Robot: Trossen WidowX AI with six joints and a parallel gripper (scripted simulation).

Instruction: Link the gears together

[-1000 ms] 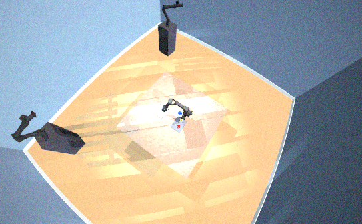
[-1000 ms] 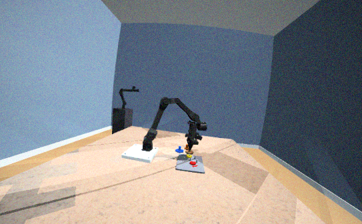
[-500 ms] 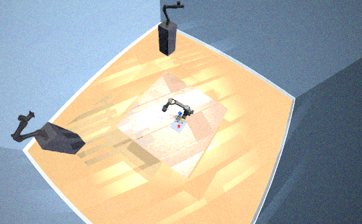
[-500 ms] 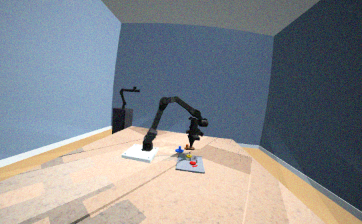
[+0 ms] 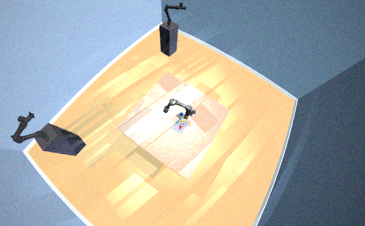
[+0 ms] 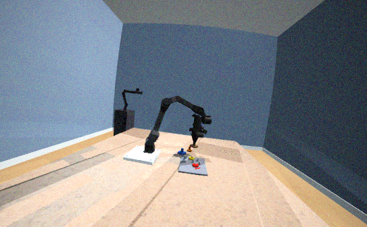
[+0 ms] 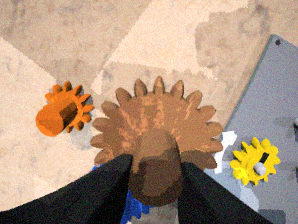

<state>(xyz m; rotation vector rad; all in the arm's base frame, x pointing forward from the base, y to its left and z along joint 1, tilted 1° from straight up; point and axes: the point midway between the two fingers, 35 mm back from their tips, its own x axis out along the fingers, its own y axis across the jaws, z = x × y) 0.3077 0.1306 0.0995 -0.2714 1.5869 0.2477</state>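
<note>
Right now my gripper tip is 90 mm to the left of the yellow gear and 80 mm above it. The rest, counted from my gripper tip: large brown gear: 10 mm below; then small orange gear: 30 mm behind, 60 mm to the left, 80 mm below; then white arrow: 10 mm behind, 60 mm to the right, 90 mm below.
</note>
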